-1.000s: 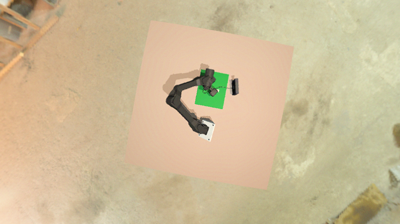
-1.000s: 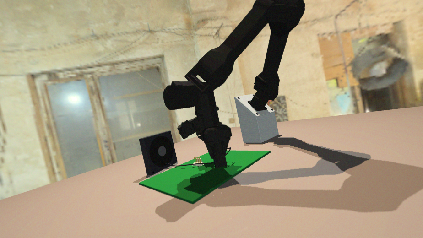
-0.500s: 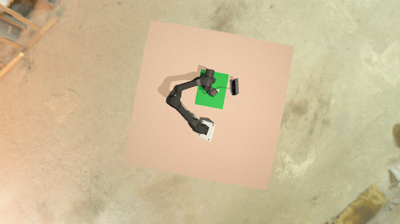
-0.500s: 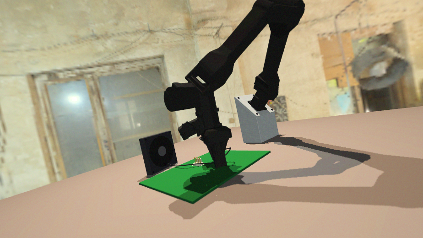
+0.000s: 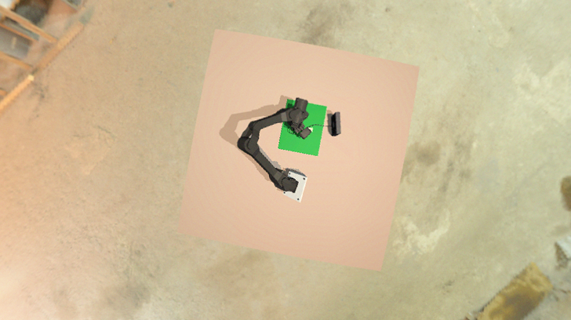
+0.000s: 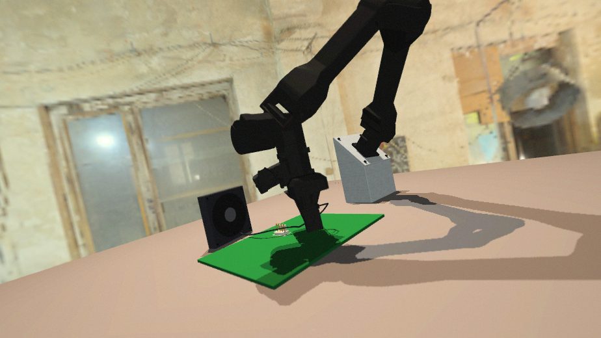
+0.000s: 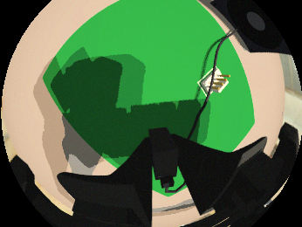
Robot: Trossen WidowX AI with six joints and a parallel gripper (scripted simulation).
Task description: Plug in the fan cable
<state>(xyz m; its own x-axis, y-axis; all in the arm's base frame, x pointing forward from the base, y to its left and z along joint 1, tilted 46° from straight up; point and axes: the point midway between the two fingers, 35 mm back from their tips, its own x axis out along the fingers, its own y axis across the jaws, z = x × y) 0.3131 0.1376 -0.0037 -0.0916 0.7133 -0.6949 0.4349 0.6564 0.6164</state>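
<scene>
My gripper tip is 10 mm short of the green board, 40 mm to the left of it and 40 mm above it. Round my gripper tip: black plug: 10 mm behind, 10 mm above; four-pin header: 20 mm ahead, 90 mm to the right, 30 mm below; black fan: 80 mm ahead, 200 mm to the right, 30 mm above.
</scene>
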